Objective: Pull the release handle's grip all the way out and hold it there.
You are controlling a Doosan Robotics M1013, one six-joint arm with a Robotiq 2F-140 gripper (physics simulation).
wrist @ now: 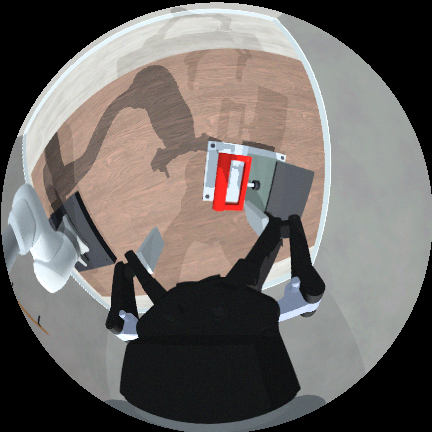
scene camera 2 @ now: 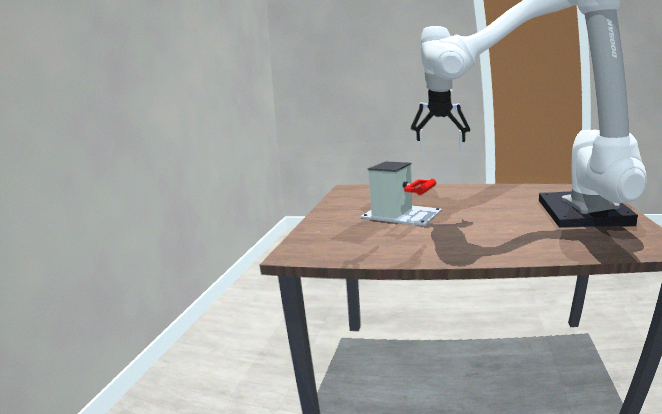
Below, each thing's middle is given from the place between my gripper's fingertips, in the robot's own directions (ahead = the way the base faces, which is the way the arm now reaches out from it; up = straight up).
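Labels:
Light metal base plate point(scene camera 2: 416, 215), from my hand: 5 cm to the right, 14 cm ahead, 22 cm below.

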